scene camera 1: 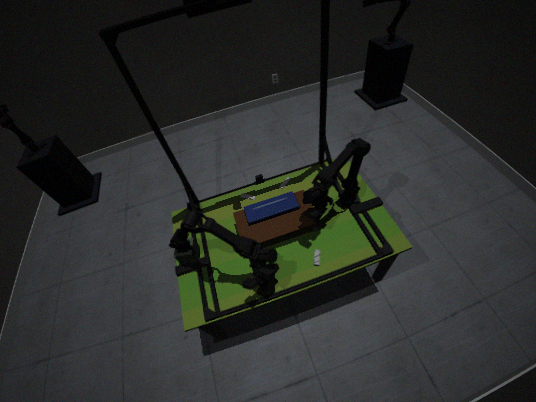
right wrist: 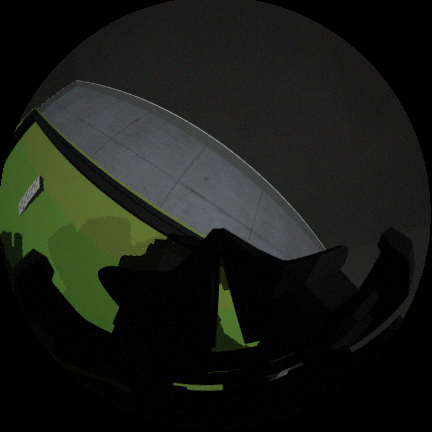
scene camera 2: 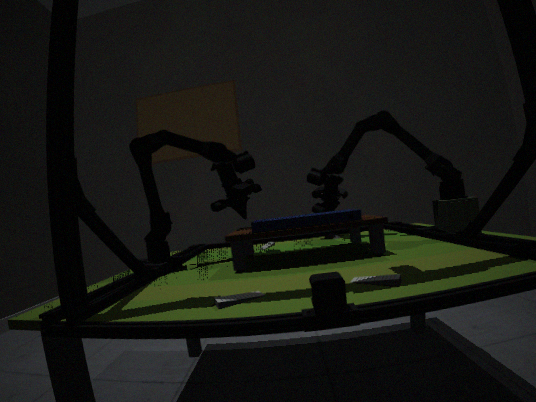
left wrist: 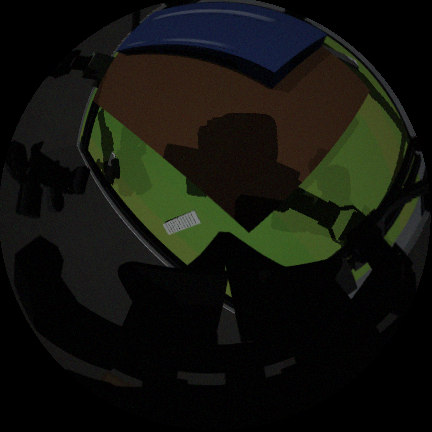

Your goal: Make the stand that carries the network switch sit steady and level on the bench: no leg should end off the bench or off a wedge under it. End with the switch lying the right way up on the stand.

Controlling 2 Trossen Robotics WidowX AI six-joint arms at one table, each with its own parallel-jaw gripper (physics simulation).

Note:
My left gripper (scene camera 2: pixel 245 218) is shut, holding nothing. Also in view: a brown stand (scene camera 2: pixel 241 241). My right gripper (right wrist: pixel 217 233) is shut and holds nothing. A blue network switch (scene camera 1: pixel 285 203) rests on the brown stand.
The blue network switch also shows in the left wrist view (left wrist: pixel 267 50). The brown stand also shows in scene camera 1 (scene camera 1: pixel 276 227) and in the left wrist view (left wrist: pixel 247 146). My left gripper shows as well in the left wrist view (left wrist: pixel 223 236). The right wrist view does not show the blue network switch: it is out of frame.

